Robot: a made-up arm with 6 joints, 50 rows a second.
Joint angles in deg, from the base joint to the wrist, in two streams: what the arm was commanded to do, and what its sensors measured. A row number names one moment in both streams.
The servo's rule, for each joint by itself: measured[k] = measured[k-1] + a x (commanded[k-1-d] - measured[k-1]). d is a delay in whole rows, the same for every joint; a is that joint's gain. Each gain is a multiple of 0.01, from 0.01 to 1. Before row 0 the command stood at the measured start. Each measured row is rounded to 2 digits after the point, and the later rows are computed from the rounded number. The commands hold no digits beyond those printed.
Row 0, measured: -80.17, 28.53, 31.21, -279.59, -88.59, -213.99
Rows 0 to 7, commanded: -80.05, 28.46, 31.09, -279.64, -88.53, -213.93; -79.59, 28.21, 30.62, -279.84, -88.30, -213.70; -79.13, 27.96, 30.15, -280.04, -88.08, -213.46; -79.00, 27.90, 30.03, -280.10, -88.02, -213.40; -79.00, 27.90, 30.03, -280.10, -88.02, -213.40; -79.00, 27.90, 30.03, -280.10, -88.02, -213.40; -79.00, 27.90, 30.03, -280.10, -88.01, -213.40; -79.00, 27.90, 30.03, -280.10, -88.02, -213.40
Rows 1 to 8, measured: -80.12, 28.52, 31.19, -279.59, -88.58, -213.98; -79.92, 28.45, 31.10, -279.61, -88.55, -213.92; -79.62, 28.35, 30.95, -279.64, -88.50, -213.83; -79.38, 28.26, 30.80, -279.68, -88.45, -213.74; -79.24, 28.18, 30.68, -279.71, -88.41, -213.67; -79.15, 28.12, 30.58, -279.74, -88.37, -213.62; -79.09, 28.07, 30.49, -279.77, -88.33, -213.58; -79.06, 28.03, 30.42, -279.80, -88.30, -213.54
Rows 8 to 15, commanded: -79.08, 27.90, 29.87, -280.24, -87.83, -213.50; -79.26, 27.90, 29.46, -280.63, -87.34, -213.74; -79.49, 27.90, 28.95, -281.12, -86.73, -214.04; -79.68, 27.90, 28.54, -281.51, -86.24, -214.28; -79.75, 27.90, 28.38, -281.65, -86.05, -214.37; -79.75, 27.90, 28.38, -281.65, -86.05, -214.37; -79.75, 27.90, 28.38, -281.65, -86.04, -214.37; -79.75, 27.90, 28.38, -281.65, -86.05, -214.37
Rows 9 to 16, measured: -79.07, 28.00, 30.33, -279.84, -88.25, -213.53; -79.14, 27.98, 30.19, -279.90, -88.16, -213.57; -79.27, 27.96, 29.99, -280.00, -88.02, -213.66; -79.43, 27.95, 29.76, -280.12, -87.84, -213.78; -79.55, 27.94, 29.54, -280.24, -87.66, -213.90; -79.63, 27.93, 29.35, -280.35, -87.50, -213.99; -79.68, 27.92, 29.19, -280.45, -87.35, -214.07; -79.71, 27.92, 29.06, -280.55, -87.22, -214.13
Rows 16 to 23, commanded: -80.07, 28.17, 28.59, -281.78, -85.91, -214.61; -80.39, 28.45, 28.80, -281.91, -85.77, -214.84; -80.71, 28.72, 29.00, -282.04, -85.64, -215.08; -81.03, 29.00, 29.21, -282.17, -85.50, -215.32; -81.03, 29.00, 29.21, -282.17, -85.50, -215.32; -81.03, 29.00, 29.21, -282.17, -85.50, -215.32; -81.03, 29.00, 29.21, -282.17, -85.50, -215.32; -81.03, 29.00, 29.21, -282.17, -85.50, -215.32
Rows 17 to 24, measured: -79.85, 27.97, 28.98, -280.65, -87.09, -214.23; -80.06, 28.07, 28.95, -280.75, -86.96, -214.35; -80.31, 28.21, 28.96, -280.85, -86.83, -214.50; -80.58, 28.38, 29.00, -280.96, -86.70, -214.66; -80.75, 28.51, 29.03, -281.06, -86.58, -214.79; -80.86, 28.61, 29.06, -281.15, -86.47, -214.90; -80.92, 28.69, 29.08, -281.23, -86.37, -214.98; -80.96, 28.76, 29.10, -281.31, -86.28, -215.05
